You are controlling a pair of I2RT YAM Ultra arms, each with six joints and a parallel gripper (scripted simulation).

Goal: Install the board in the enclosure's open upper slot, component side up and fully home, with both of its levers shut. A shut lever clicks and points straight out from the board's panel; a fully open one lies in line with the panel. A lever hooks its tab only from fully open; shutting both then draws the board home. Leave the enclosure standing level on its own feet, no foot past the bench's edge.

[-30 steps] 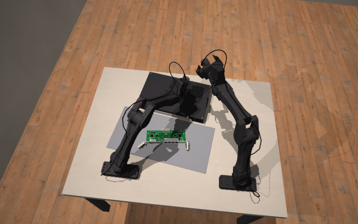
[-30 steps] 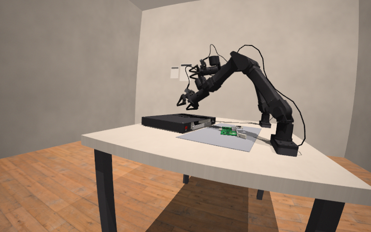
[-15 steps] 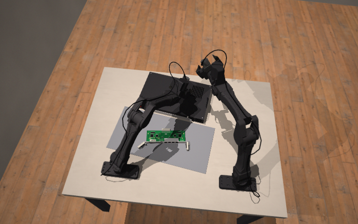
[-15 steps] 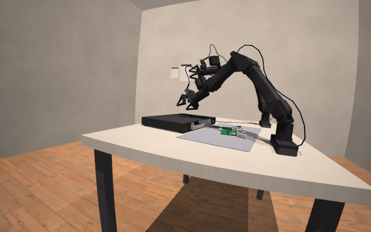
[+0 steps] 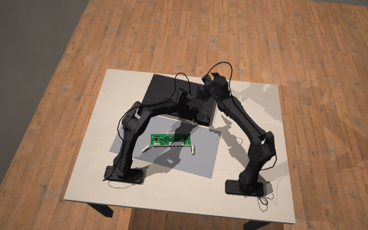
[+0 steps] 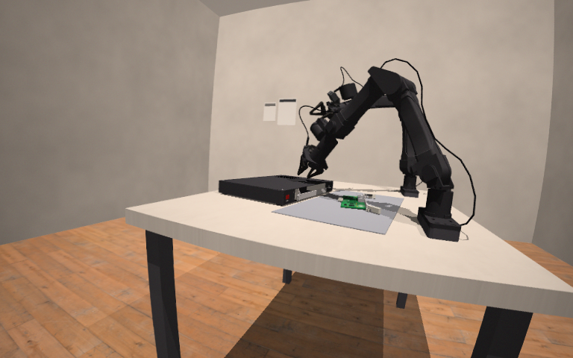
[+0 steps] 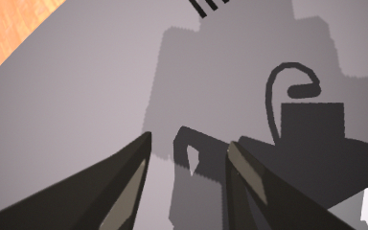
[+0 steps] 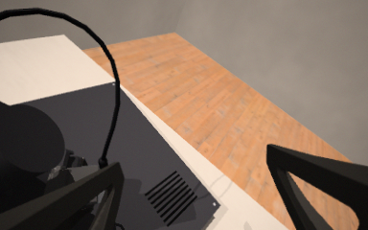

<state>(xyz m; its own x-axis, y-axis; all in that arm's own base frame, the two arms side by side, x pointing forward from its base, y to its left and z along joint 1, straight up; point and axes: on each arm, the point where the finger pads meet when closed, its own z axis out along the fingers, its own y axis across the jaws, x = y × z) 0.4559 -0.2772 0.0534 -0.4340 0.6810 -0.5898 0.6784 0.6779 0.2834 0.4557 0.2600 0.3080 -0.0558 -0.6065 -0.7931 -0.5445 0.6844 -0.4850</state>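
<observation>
My left gripper is now 22 cm past the grey mat, 9 cm above it and 8 cm to the right of it. The rest, counted from my left hand: black enclosure 5 cm ahead, 4 cm to the left, 4 cm below.
</observation>
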